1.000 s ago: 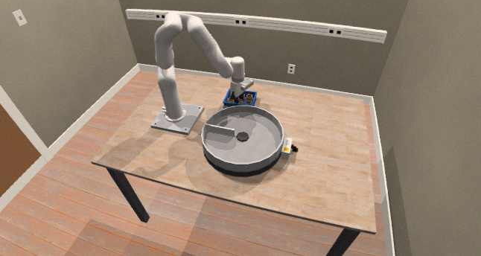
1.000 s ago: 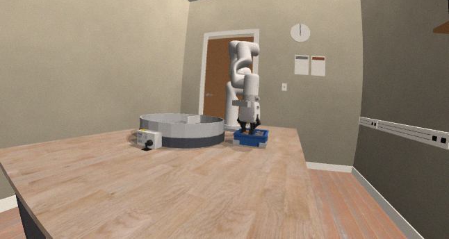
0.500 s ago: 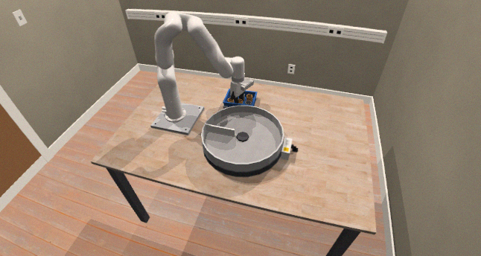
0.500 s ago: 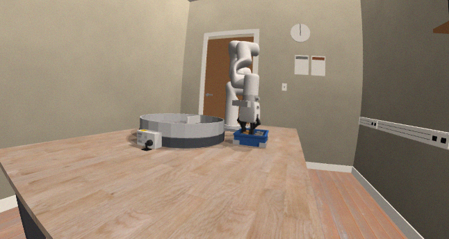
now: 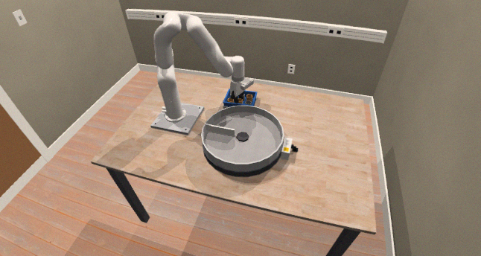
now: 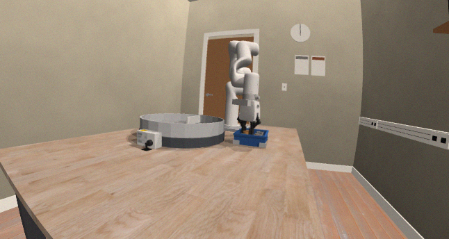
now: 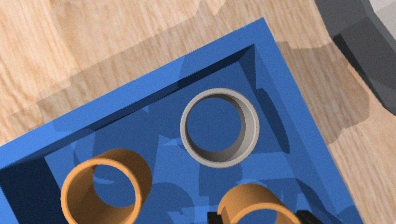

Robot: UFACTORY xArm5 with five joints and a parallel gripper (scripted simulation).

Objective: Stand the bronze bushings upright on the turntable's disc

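Now: the blue crate 30 mm to the left of my hand and 20 mm below it. Also, from my hand: grey turntable disc 310 mm to the right, 120 mm ahead.
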